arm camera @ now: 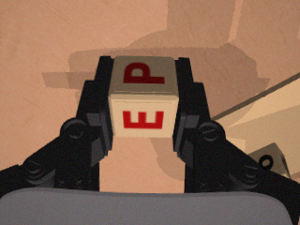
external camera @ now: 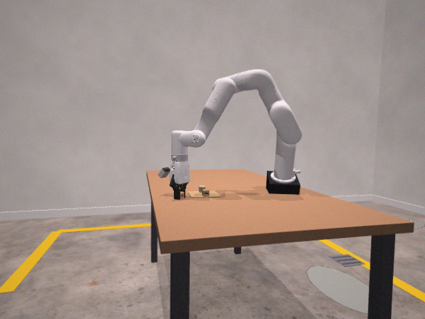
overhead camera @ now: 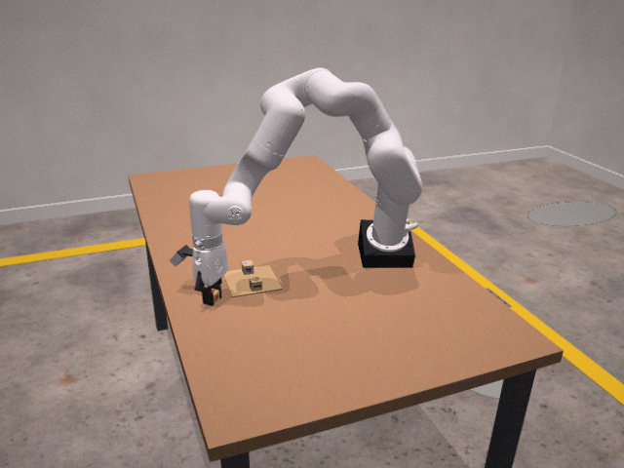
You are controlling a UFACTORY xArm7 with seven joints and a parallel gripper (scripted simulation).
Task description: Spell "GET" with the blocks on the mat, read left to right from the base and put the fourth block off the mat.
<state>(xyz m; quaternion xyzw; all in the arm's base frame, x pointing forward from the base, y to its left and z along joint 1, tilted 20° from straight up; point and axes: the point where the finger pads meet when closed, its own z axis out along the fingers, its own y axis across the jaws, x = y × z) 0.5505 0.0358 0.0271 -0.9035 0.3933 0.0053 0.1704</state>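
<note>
My hand is 1 cm above the red-lettered block. Round my hand: green-lettered block (4 cm behind, 30 cm to the right, 1 cm below); then black-lettered block (13 cm behind, 2 cm to the right); then tan mat (13 cm behind, 6 cm to the right, 2 cm below).
</note>
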